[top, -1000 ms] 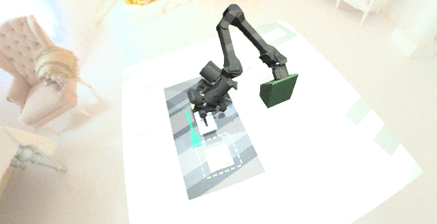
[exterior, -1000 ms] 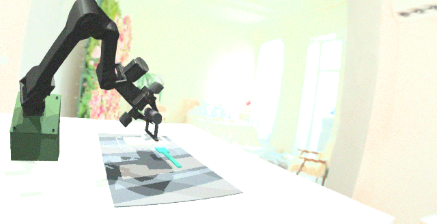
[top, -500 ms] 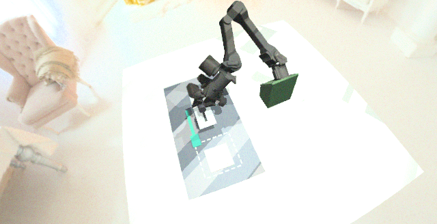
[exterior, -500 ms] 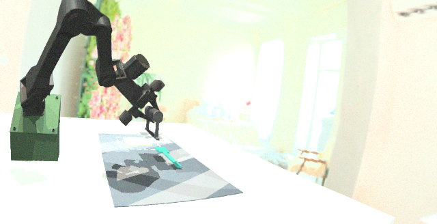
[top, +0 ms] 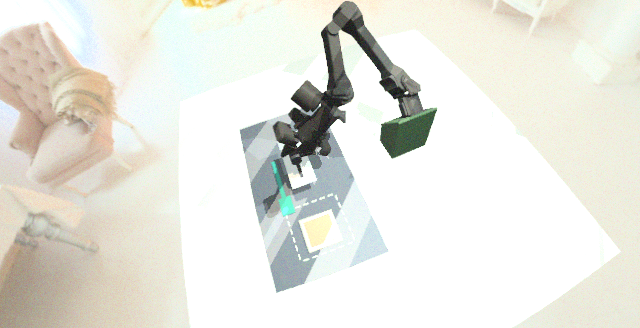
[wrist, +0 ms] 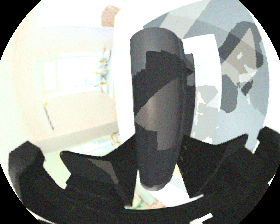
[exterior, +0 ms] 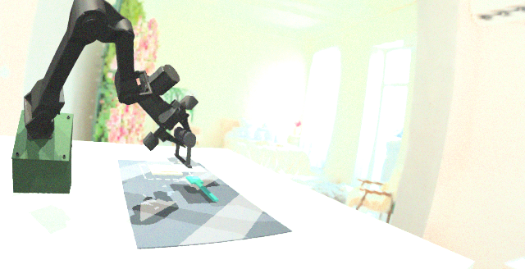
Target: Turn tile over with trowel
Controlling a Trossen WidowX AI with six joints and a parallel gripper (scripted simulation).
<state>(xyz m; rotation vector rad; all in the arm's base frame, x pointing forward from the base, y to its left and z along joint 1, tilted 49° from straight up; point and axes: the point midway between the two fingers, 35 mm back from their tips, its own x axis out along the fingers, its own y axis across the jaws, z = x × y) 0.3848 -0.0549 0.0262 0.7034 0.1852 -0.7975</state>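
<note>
My gripper tip is now 140 mm above the teal l-shaped strip, 60 mm short of it and 20 mm to the right of it. From my gripper tip the other things lie so: tile 200 mm to the left, 140 mm below; then grey mat 160 mm below, 10 mm to the left, 10 mm behind; then trowel 30 mm behind, 10 mm below.
</note>
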